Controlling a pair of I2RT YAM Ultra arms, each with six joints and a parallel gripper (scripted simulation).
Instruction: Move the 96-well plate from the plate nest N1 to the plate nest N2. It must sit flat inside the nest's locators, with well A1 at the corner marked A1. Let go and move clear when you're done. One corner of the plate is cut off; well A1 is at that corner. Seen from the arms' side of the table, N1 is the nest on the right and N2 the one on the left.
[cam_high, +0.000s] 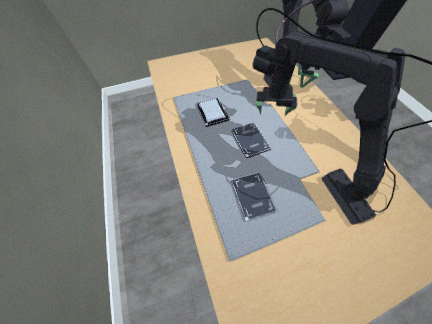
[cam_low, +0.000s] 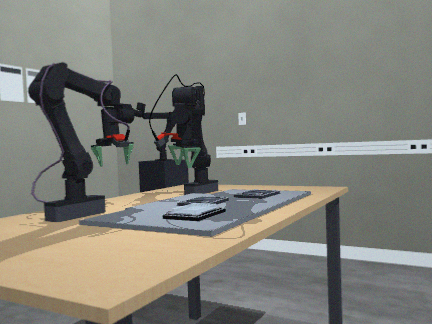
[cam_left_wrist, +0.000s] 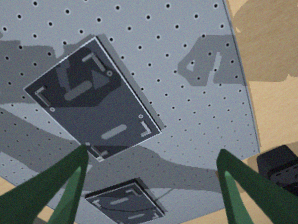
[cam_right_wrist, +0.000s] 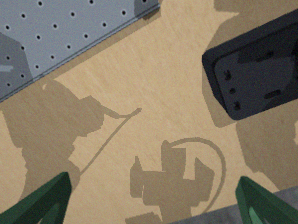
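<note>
Right now my right hand is 410 mm short of the 96-well plate, 40 mm to the left of it and 140 mm above it. Also, from my right hand: black nest 410 mm ahead, 40 mm to the right, 150 mm below.
</note>
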